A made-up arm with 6 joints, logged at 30 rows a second.
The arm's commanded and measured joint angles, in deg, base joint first. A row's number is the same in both.
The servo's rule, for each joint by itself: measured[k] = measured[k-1] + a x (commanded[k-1-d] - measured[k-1]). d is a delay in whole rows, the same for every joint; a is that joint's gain. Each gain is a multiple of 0.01, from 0.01 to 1. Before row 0 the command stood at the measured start. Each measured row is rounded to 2 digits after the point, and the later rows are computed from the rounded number. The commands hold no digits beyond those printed.
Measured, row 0: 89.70, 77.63, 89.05, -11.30, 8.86, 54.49
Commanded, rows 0 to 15: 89.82, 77.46, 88.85, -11.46, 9.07, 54.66; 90.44, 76.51, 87.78, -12.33, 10.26, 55.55; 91.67, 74.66, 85.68, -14.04, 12.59, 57.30; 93.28, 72.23, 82.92, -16.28, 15.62, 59.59; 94.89, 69.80, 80.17, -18.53, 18.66, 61.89; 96.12, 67.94, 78.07, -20.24, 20.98, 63.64; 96.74, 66.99, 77.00, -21.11, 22.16, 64.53; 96.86, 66.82, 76.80, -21.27, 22.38, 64.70; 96.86, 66.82, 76.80, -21.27, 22.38, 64.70; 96.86, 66.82, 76.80, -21.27, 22.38, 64.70; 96.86, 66.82, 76.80, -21.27, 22.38, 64.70; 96.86, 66.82, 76.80, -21.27, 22.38, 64.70; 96.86, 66.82, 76.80, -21.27, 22.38, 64.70; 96.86, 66.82, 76.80, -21.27, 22.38, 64.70; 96.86, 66.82, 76.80, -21.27, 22.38, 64.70; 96.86, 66.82, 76.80, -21.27, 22.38, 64.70
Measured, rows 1 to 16: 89.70, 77.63, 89.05, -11.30, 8.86, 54.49; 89.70, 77.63, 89.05, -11.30, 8.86, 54.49; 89.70, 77.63, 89.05, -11.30, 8.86, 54.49; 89.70, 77.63, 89.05, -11.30, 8.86, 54.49; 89.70, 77.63, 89.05, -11.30, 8.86, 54.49; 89.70, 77.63, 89.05, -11.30, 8.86, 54.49; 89.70, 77.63, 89.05, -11.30, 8.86, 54.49; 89.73, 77.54, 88.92, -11.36, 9.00, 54.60; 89.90, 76.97, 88.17, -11.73, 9.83, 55.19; 90.32, 75.70, 86.53, -12.61, 11.65, 56.50; 91.03, 73.79, 84.15, -14.00, 14.27, 58.42; 91.96, 71.60, 81.52, -15.72, 17.17, 60.57; 92.96, 69.59, 79.24, -17.44, 19.68, 62.47; 93.87, 68.16, 77.76, -18.83, 21.32, 63.75; 94.59, 67.42, 77.13, -19.76, 22.02, 64.34; 95.13, 67.09, 76.91, -20.33, 22.26, 64.56
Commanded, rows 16 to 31: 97.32, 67.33, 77.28, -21.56, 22.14, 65.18; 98.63, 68.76, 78.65, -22.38, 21.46, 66.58; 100.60, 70.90, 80.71, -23.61, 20.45, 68.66; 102.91, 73.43, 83.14, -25.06, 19.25, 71.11; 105.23, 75.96, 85.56, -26.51, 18.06, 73.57; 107.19, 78.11, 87.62, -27.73, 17.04, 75.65; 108.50, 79.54, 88.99, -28.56, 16.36, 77.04; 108.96, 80.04, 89.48, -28.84, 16.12, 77.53; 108.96, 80.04, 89.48, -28.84, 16.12, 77.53; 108.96, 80.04, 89.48, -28.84, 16.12, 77.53; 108.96, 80.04, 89.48, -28.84, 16.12, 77.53; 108.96, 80.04, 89.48, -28.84, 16.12, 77.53; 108.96, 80.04, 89.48, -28.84, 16.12, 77.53; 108.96, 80.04, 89.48, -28.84, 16.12, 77.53; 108.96, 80.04, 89.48, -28.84, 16.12, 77.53; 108.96, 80.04, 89.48, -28.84, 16.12, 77.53
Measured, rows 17 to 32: 95.55, 66.94, 76.84, -20.69, 22.34, 64.65; 95.86, 66.87, 76.81, -20.91, 22.37, 64.68; 96.10, 66.84, 76.80, -21.05, 22.38, 64.69; 96.28, 66.83, 76.80, -21.13, 22.38, 64.70; 96.42, 66.82, 76.80, -21.18, 22.38, 64.70; 96.53, 66.82, 76.80, -21.21, 22.38, 64.70; 96.61, 66.82, 76.80, -21.23, 22.38, 64.70; 96.78, 67.10, 77.12, -21.36, 22.22, 65.00; 97.22, 68.01, 78.13, -21.75, 21.72, 65.98; 98.03, 69.60, 79.83, -22.46, 20.88, 67.64; 99.20, 71.71, 82.01, -23.45, 19.80, 69.79; 100.65, 74.05, 84.35, -24.61, 18.65, 72.13; 102.22, 76.28, 86.51, -25.80, 17.59, 74.31; 103.73, 78.07, 88.15, -26.85, 16.78, 76.00; 104.99, 79.15, 89.03, -27.61, 16.34, 76.95; 105.94, 79.64, 89.33, -28.08, 16.19, 77.31
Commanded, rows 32 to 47: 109.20, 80.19, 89.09, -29.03, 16.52, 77.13; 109.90, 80.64, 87.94, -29.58, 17.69, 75.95; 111.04, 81.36, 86.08, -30.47, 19.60, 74.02; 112.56, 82.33, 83.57, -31.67, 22.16, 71.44; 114.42, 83.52, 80.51, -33.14, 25.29, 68.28; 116.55, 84.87, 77.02, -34.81, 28.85, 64.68; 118.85, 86.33, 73.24, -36.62, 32.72, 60.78; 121.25, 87.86, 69.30, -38.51, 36.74, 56.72; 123.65, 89.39, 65.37, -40.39, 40.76, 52.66; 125.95, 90.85, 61.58, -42.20, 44.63, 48.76; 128.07, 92.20, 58.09, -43.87, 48.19, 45.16; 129.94, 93.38, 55.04, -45.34, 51.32, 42.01; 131.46, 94.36, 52.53, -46.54, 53.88, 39.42; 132.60, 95.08, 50.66, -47.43, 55.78, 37.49; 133.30, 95.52, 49.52, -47.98, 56.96, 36.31; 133.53, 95.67, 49.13, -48.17, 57.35, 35.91
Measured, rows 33 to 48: 106.66, 79.86, 89.43, -28.37, 16.14, 77.45; 107.21, 79.96, 89.46, -28.55, 16.13, 77.50; 107.63, 80.00, 89.47, -28.66, 16.12, 77.52; 107.95, 80.02, 89.48, -28.73, 16.12, 77.53; 108.19, 80.03, 89.48, -28.77, 16.12, 77.53; 108.37, 80.04, 89.48, -28.80, 16.12, 77.53; 108.51, 80.04, 89.48, -28.82, 16.12, 77.53; 108.68, 80.12, 89.22, -28.90, 16.38, 77.28; 108.97, 80.41, 88.38, -29.16, 17.24, 76.46; 109.47, 80.93, 86.86, -29.66, 18.80, 74.95; 110.21, 81.70, 84.69, -30.42, 21.02, 72.77; 111.22, 82.70, 81.93, -31.45, 23.84, 69.99; 112.50, 83.89, 78.69, -32.73, 27.15, 66.70; 114.02, 85.23, 75.09, -34.21, 30.83, 63.03; 115.76, 86.68, 71.27, -35.84, 34.73, 59.12; 117.65, 88.17, 67.38, -37.57, 38.71, 55.11
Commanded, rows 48 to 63: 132.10, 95.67, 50.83, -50.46, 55.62, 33.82; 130.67, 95.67, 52.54, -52.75, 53.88, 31.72; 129.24, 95.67, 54.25, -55.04, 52.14, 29.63; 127.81, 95.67, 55.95, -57.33, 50.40, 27.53; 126.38, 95.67, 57.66, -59.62, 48.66, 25.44; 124.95, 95.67, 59.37, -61.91, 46.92, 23.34; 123.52, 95.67, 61.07, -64.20, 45.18, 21.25; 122.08, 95.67, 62.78, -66.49, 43.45, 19.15; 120.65, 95.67, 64.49, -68.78, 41.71, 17.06; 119.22, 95.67, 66.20, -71.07, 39.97, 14.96; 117.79, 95.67, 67.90, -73.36, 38.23, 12.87; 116.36, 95.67, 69.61, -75.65, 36.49, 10.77; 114.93, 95.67, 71.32, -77.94, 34.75, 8.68; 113.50, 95.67, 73.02, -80.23, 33.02, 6.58; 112.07, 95.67, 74.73, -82.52, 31.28, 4.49; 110.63, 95.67, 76.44, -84.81, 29.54, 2.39
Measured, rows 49 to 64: 119.64, 89.64, 63.55, -39.33, 42.62, 51.17; 121.66, 91.05, 59.95, -41.06, 46.30, 47.44; 123.65, 92.33, 56.71, -42.69, 49.61, 44.07; 125.52, 93.45, 53.95, -44.15, 52.43, 41.19; 127.22, 94.35, 51.78, -45.40, 54.64, 38.90; 128.68, 94.99, 50.29, -46.38, 56.17, 37.29; 129.84, 95.36, 49.52, -47.06, 56.95, 36.43; 130.38, 95.53, 50.38, -48.35, 56.07, 34.81; 130.45, 95.61, 51.81, -50.02, 54.62, 32.89; 130.16, 95.64, 53.42, -51.93, 52.98, 30.87; 129.60, 95.66, 55.09, -53.98, 51.28, 28.80; 128.83, 95.67, 56.79, -56.12, 49.55, 26.72; 127.90, 95.67, 58.49, -58.32, 47.81, 24.62; 126.85, 95.67, 60.19, -60.55, 46.07, 22.53; 125.71, 95.67, 61.90, -62.81, 44.34, 20.43; 124.50, 95.67, 63.61, -65.08, 42.60, 18.34
